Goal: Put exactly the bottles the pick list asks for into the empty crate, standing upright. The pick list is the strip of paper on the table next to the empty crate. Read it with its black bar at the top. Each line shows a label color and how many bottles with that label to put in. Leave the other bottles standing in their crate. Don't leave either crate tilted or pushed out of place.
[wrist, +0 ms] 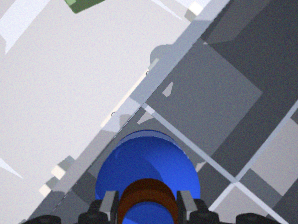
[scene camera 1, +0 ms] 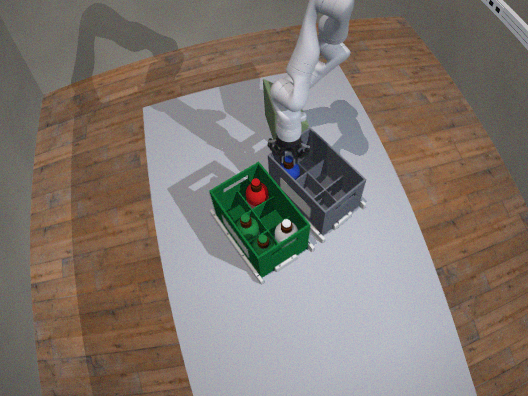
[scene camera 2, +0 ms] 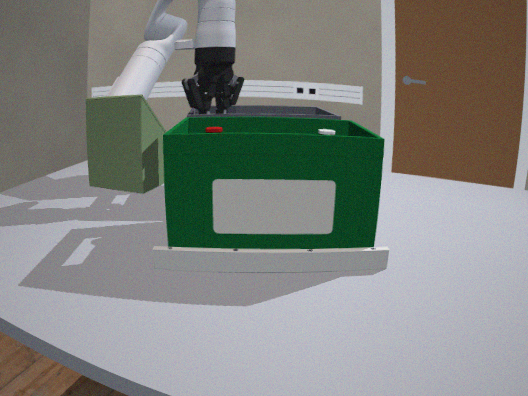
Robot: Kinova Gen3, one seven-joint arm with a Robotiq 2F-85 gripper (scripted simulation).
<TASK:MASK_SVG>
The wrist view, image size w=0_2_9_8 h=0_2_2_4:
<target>my gripper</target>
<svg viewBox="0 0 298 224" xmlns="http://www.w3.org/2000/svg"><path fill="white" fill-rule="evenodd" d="M61 218L54 215L42 215L22 224L61 224ZM236 216L236 224L281 224L255 213L244 213ZM119 191L106 191L104 199L93 201L88 211L78 216L78 224L118 224ZM177 190L178 224L235 224L220 222L219 215L216 212L209 211L203 200L192 198L189 190Z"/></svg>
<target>grey crate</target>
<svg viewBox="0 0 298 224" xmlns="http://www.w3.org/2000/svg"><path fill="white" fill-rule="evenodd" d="M298 0L210 0L88 144L26 221L41 215L54 215L61 218L61 224L77 223L78 216L83 212L87 212L91 203L95 201L96 179L104 160L106 160L114 147L125 136L135 131L148 129L160 131L170 136L193 162L200 181L200 199L205 201L209 211L217 212L220 221L236 224L237 215L255 213L274 221L277 220L281 224L298 224Z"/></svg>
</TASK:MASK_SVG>
